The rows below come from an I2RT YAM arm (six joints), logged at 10 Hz.
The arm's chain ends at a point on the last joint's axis. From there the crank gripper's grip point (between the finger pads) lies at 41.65 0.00 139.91 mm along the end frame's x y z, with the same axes.
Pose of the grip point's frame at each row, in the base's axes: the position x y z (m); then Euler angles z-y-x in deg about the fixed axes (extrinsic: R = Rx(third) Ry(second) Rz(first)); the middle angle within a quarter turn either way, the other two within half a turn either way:
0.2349 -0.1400 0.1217 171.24 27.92 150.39
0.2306 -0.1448 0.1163 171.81 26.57 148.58
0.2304 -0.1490 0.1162 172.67 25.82 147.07
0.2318 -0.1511 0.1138 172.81 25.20 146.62
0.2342 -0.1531 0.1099 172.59 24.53 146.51
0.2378 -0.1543 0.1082 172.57 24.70 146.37
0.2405 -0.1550 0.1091 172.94 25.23 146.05
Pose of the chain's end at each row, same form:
0.2058 -0.0639 0.2428 171.24 27.92 150.39
0.2049 -0.0649 0.2357 171.81 26.57 148.58
0.2066 -0.0663 0.2341 172.67 25.82 147.07
0.2096 -0.0674 0.2313 172.81 25.20 146.62
0.2137 -0.0689 0.2274 172.59 24.53 146.51
0.2169 -0.0699 0.2254 172.57 24.70 146.37
0.2183 -0.0702 0.2258 172.94 25.23 146.05

